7 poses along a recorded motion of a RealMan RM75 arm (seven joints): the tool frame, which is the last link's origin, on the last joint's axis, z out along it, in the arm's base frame.
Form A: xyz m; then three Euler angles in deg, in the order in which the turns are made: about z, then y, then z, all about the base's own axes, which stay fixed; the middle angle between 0 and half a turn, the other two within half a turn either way.
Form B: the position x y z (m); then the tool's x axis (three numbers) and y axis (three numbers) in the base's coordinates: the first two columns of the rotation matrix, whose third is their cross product. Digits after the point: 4 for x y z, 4 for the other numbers.
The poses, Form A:
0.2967 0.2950 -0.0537 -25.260 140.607 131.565
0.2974 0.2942 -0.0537 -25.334 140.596 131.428
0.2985 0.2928 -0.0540 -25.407 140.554 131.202
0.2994 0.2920 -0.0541 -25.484 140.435 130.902
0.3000 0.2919 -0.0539 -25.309 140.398 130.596
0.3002 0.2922 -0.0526 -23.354 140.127 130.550
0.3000 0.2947 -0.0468 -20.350 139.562 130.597
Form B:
0.2967 0.2950 -0.0537 0.7830 -0.2398 -0.5740 -0.4579 -0.8468 -0.2708
0.2974 0.2942 -0.0537 0.7829 -0.2405 -0.5737 -0.4589 -0.8459 -0.2716
0.2985 0.2928 -0.0540 0.7823 -0.2422 -0.5739 -0.4614 -0.8443 -0.2726
0.2994 0.2920 -0.0541 0.7809 -0.2443 -0.5750 -0.4651 -0.8418 -0.2741
0.3000 0.2919 -0.0539 0.7779 -0.2507 -0.5763 -0.4721 -0.8384 -0.2725
0.3002 0.2922 -0.0526 0.7593 -0.2777 -0.5886 -0.4998 -0.8280 -0.2541
0.3000 0.2947 -0.0468 0.7284 -0.3155 -0.6081 -0.5397 -0.8111 -0.2256

